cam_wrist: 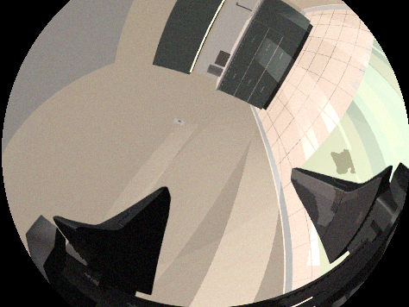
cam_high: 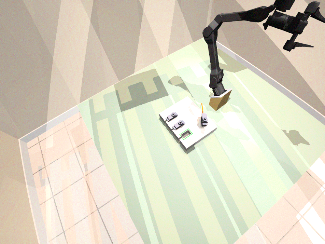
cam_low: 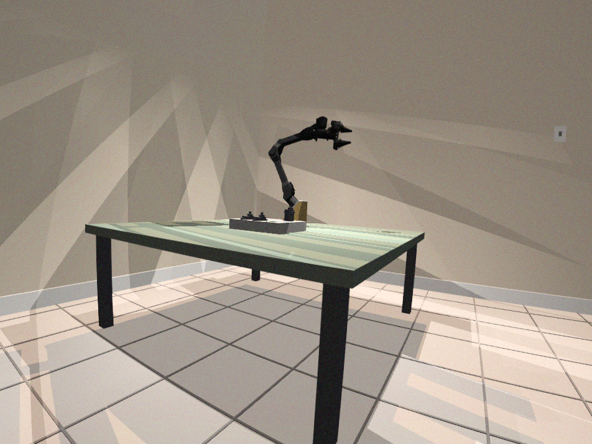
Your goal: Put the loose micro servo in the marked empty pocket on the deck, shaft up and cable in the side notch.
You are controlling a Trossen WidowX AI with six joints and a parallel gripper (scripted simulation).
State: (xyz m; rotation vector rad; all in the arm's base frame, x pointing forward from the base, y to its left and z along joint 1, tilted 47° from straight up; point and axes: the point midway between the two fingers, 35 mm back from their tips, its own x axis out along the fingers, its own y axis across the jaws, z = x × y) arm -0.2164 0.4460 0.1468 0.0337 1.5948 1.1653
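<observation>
The white deck is 440 mm ahead of my gripper tip, 230 mm to the right of it and 530 mm below it.
</observation>
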